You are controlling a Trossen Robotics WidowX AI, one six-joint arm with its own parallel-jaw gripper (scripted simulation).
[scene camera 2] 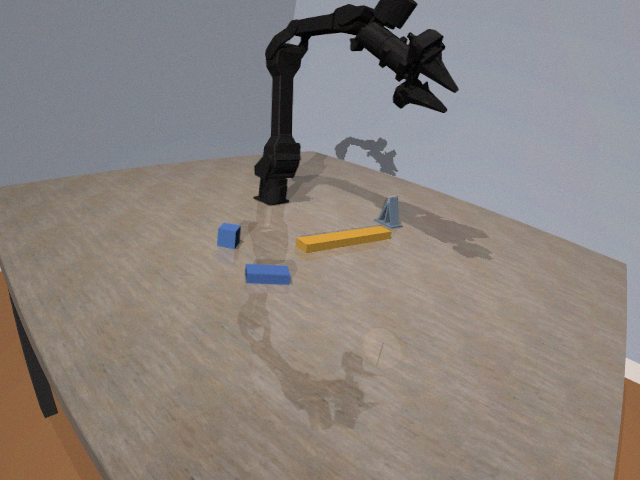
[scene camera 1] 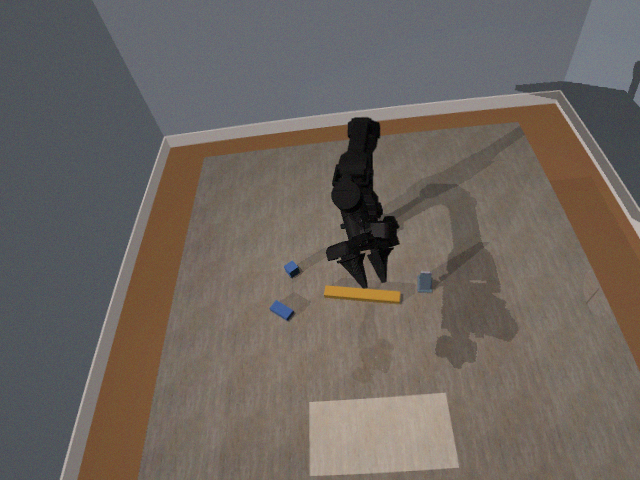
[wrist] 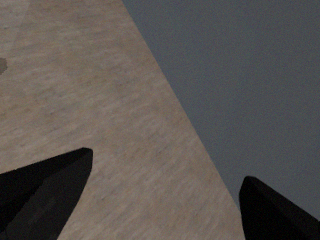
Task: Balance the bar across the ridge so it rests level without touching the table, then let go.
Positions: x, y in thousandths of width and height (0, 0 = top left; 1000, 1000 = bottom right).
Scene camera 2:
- my gripper: 705, 211
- long yellow bar: 491, 507
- flat blue block: 407, 572
